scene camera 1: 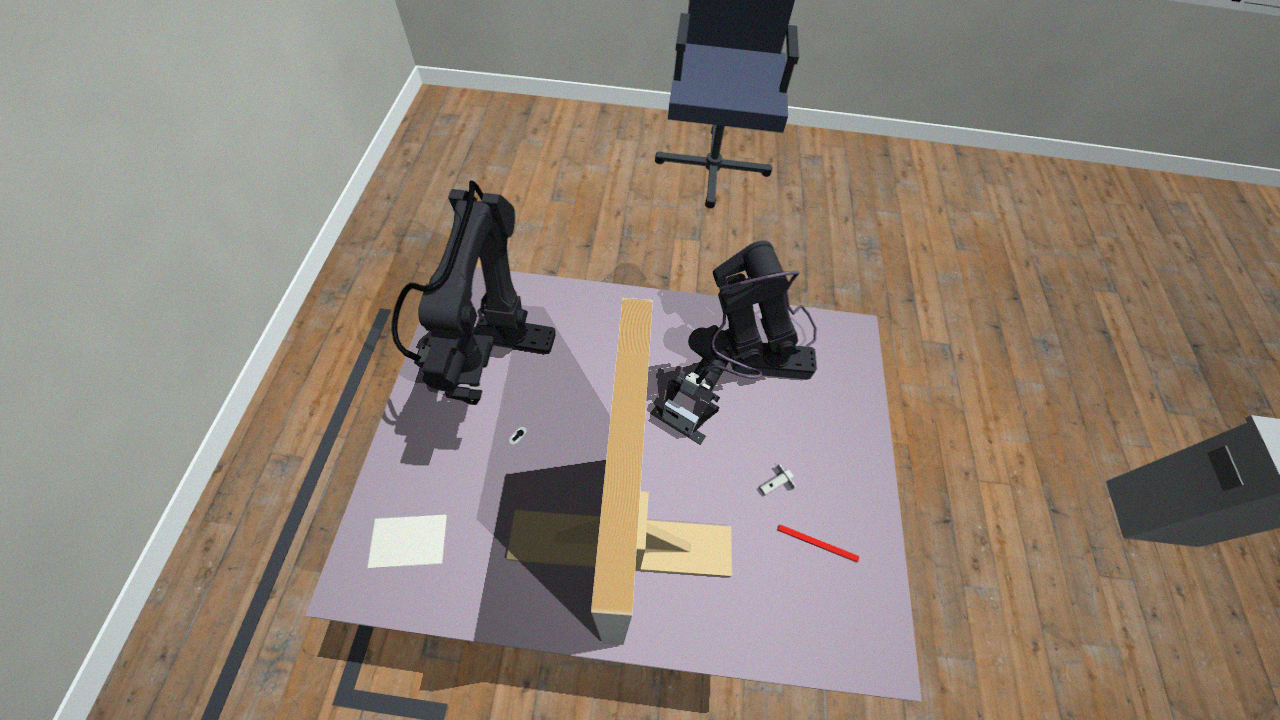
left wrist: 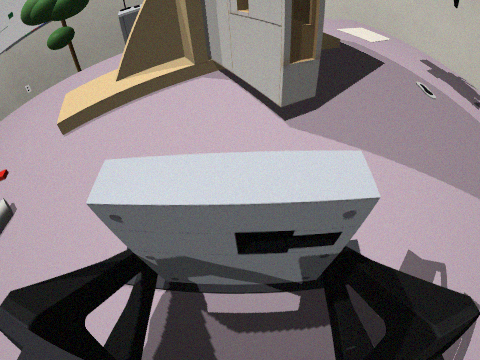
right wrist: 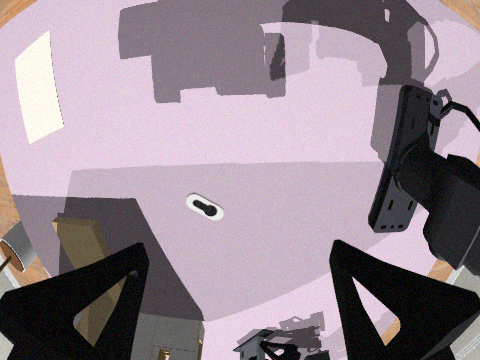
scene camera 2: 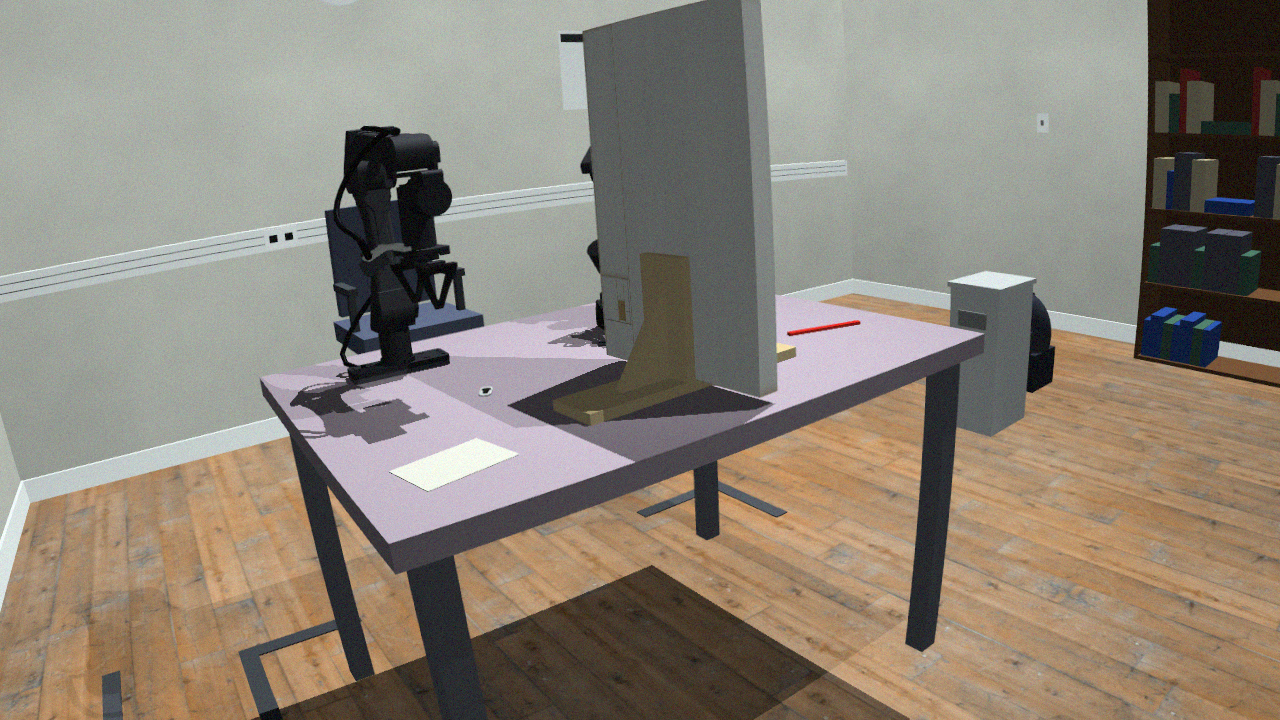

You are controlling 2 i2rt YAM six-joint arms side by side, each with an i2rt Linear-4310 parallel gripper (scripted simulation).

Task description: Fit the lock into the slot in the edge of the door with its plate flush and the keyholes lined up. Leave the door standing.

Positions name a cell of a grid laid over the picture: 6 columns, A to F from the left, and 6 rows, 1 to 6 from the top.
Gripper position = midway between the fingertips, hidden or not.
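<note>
From the left wrist view I can see my left gripper (left wrist: C5), along with a door (left wrist: D1) and a lock (left wrist: C4). The right wrist view gives me a white sheet (right wrist: A2). In scene camera 1 there's the sheet (scene camera 1: B5), the door (scene camera 1: C5) and the lock (scene camera 1: D4). And scene camera 2 has my right gripper (scene camera 2: C3), plus the door (scene camera 2: D1) and the sheet (scene camera 2: C4).
</note>
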